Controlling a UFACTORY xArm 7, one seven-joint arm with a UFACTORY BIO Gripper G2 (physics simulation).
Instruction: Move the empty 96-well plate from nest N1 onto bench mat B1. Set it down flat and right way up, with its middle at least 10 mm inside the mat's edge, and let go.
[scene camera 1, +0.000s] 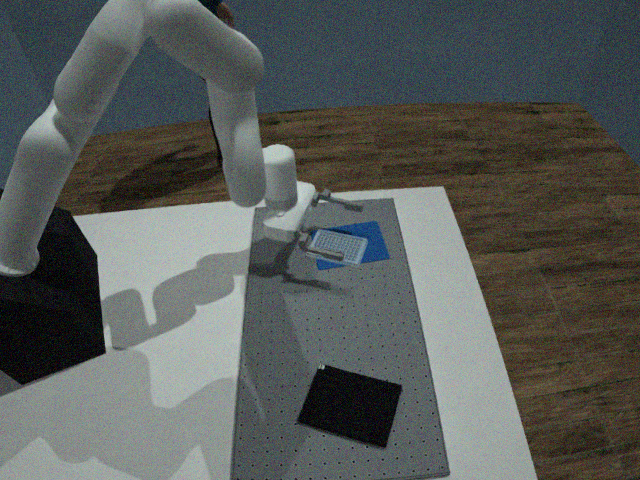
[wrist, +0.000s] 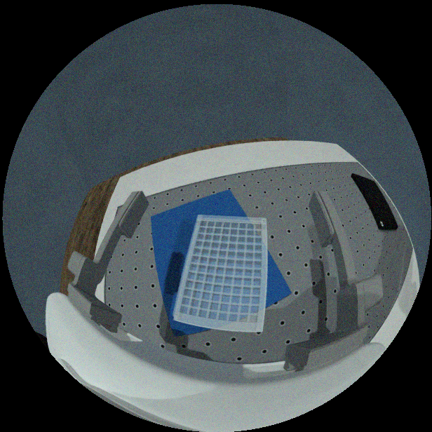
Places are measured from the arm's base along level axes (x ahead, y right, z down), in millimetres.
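Where they show: hand at its tool point: (scene camera 1: 344, 229); arm's base at its link origin: (scene camera 1: 7, 253).
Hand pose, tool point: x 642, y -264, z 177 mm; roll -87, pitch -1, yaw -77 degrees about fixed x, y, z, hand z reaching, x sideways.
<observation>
Each offset is from my tool point to the top centre of the thing. Level surfaces: height alone.
The clear 96-well plate {dx -17, dy -2, dz +56 mm} (scene camera 1: 338, 246) (wrist: 225, 272) lies flat with its wells up on the blue bench mat B1 {dz +71 mm} (scene camera 1: 376, 242) (wrist: 170, 230). It is turned relative to the mat, its middle is over the blue, and some of its corners overhang the mat's edge. My gripper (scene camera 1: 345, 230) (wrist: 228, 215) is open and empty, with its fingers wide apart. They are above the plate's level, one out to each side of it in the wrist view. The black block {dx +38, dy +378, dz +58 mm} (scene camera 1: 351, 405) (wrist: 375, 202), apparently nest N1, carries no plate.
A grey perforated board {dz +73 mm} (scene camera 1: 361, 320) (wrist: 300, 235) lies under the mat and the black block, on a white table {dz +86 mm} (scene camera 1: 449, 310) (wrist: 250, 152). The board's far edge is just beyond the mat. The arm's shadow falls across the table and board.
</observation>
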